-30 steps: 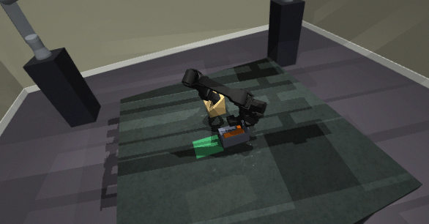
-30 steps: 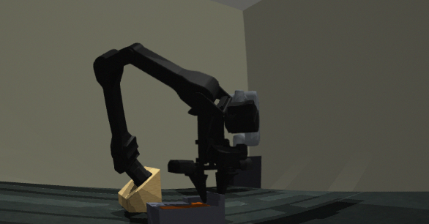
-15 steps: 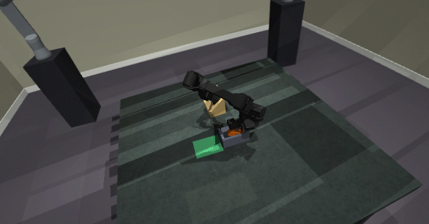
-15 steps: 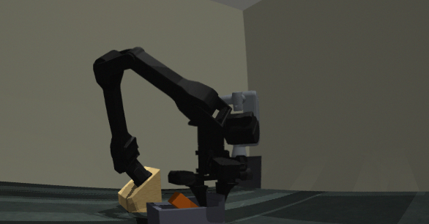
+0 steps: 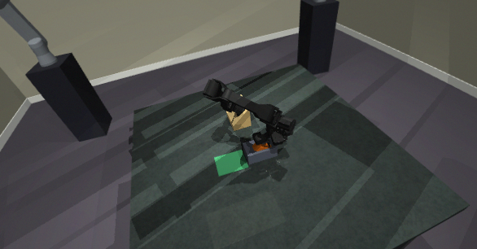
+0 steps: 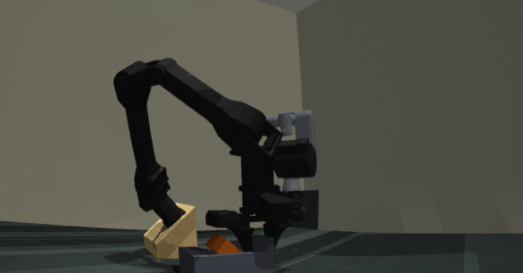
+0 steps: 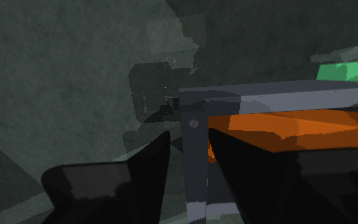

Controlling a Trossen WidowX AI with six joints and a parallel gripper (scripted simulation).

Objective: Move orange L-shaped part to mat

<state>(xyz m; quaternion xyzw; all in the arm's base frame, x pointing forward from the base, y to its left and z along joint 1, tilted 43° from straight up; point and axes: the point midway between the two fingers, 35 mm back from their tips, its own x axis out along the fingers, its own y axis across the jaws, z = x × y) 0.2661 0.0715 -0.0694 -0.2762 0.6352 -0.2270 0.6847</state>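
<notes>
Right now my gripper tip is 4 cm to the left of the orange L-shaped part. From my gripper tip the other things lie so: green mat: 22 cm to the right, 5 cm below.
</notes>
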